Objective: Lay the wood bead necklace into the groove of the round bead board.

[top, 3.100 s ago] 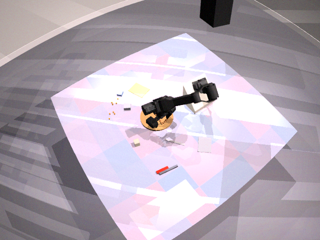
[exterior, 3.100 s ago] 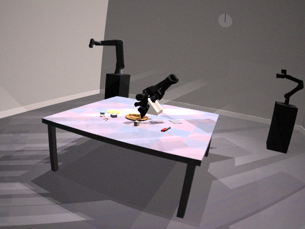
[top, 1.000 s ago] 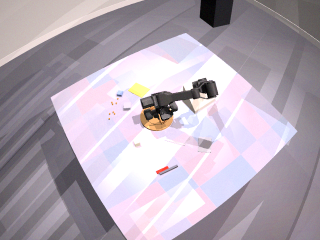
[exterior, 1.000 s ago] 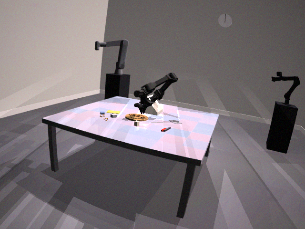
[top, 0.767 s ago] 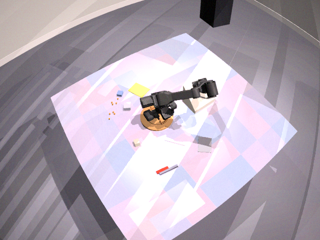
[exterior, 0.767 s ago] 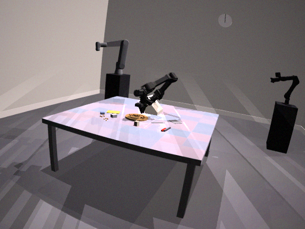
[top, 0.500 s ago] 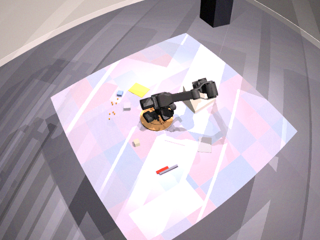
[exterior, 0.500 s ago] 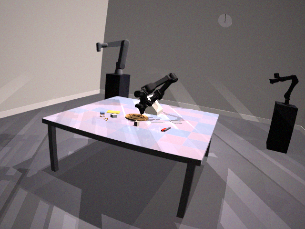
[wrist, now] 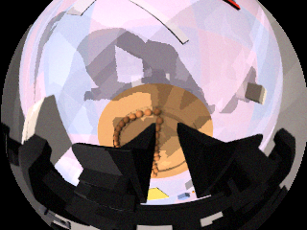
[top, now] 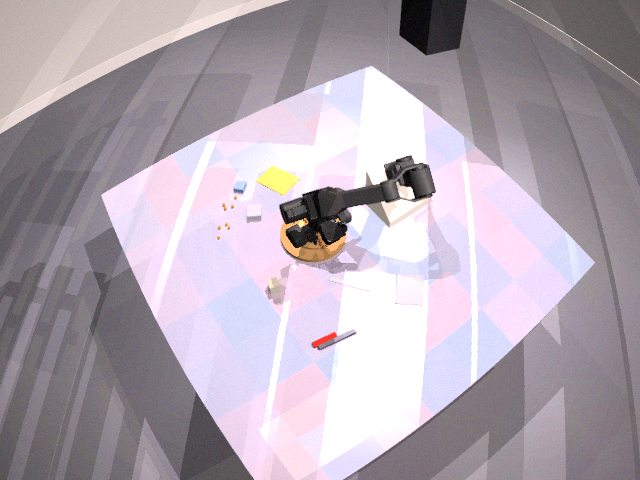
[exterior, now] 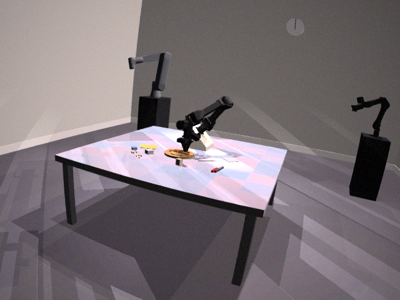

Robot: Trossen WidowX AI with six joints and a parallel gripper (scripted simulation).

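Now: the round bead board 10 mm behind my gripper tip, 50 mm to the right of it and 20 mm below it. From my gripper tip the other things lie so: cream cube: 180 mm ahead, 60 mm to the left, 20 mm below; white block: 120 mm ahead, 210 mm to the right, 20 mm below; thin rod: 20 mm behind, 150 mm to the left, 30 mm below.
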